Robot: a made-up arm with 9 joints.
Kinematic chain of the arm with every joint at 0, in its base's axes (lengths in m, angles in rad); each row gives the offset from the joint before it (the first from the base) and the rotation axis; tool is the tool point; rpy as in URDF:
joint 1: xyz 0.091 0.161 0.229 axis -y
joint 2: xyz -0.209 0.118 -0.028 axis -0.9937 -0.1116 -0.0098
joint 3: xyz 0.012 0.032 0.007 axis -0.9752 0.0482 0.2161
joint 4: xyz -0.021 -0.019 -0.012 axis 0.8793 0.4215 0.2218
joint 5: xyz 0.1 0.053 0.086 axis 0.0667 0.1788 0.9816
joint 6: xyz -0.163 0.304 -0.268 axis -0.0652 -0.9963 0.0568
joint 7: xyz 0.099 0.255 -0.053 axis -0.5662 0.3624 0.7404
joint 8: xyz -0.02 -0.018 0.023 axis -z
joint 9: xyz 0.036 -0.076 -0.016 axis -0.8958 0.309 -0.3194
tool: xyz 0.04 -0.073 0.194 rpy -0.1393 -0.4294 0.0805
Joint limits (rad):
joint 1: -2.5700..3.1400
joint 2: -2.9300..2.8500
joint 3: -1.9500..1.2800
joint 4: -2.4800..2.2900
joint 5: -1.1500..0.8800
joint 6: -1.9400..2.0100
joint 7: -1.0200..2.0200
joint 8: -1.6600..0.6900
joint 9: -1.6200..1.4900
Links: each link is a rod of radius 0.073 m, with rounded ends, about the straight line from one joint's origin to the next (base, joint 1, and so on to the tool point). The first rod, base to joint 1, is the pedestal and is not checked.
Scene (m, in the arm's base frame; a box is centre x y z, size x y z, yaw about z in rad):
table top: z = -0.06
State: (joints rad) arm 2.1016 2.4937 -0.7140 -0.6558 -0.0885 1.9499 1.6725 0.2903 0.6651
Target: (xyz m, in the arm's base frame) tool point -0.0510 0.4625 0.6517
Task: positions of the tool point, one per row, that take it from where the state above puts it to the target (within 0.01 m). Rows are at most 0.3 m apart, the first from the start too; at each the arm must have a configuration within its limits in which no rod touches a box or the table.
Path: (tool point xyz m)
1: 0.3407 -0.1188 0.8393
2: 0.2158 0.1156 0.8906
3: 0.0715 0.3274 0.8203
4: -0.0510 0.4625 0.6517

